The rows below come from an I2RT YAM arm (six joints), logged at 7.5 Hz.
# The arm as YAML. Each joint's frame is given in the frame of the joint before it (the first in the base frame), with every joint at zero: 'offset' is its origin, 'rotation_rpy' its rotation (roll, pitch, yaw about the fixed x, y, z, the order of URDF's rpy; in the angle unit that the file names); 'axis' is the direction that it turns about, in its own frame. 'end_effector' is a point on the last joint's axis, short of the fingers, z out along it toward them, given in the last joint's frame.
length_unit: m
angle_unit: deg
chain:
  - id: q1
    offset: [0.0, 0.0, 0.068]
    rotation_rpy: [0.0, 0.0, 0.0]
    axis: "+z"
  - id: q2
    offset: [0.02, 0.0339, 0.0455]
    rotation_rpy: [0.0, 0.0, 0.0]
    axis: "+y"
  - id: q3
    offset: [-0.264, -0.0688, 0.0]
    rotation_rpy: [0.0, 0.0, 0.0]
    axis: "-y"
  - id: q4
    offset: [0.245, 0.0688, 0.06]
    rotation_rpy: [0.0, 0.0, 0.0]
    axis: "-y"
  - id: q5
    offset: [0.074, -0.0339, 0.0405]
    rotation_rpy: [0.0, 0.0, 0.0]
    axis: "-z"
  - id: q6
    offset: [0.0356, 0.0, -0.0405]
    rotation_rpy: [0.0, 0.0, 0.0]
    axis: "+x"
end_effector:
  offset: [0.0, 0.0, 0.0]
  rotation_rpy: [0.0, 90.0, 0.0]
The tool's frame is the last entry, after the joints.
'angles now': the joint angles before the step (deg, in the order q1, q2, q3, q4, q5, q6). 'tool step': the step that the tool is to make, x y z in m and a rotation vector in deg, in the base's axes. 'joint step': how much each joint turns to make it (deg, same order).
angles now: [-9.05 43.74 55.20 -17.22 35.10 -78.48]
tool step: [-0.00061 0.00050 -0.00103 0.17 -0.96 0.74]
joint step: [0.00 -0.46 -0.66 0.95 -0.76 0.30]
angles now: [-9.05 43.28 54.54 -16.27 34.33 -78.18]
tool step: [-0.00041 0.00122 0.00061 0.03 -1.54 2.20]
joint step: [0.00 -0.52 -0.57 1.50 -2.22 0.13]
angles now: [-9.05 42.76 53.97 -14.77 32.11 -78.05]
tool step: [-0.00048 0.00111 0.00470 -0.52 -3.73 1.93]
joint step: [0.00 -0.52 -0.61 3.84 -1.93 0.02]
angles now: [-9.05 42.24 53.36 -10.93 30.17 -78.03]
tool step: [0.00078 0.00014 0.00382 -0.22 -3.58 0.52]
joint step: [-0.01 -0.06 -0.59 3.89 -0.51 0.42]
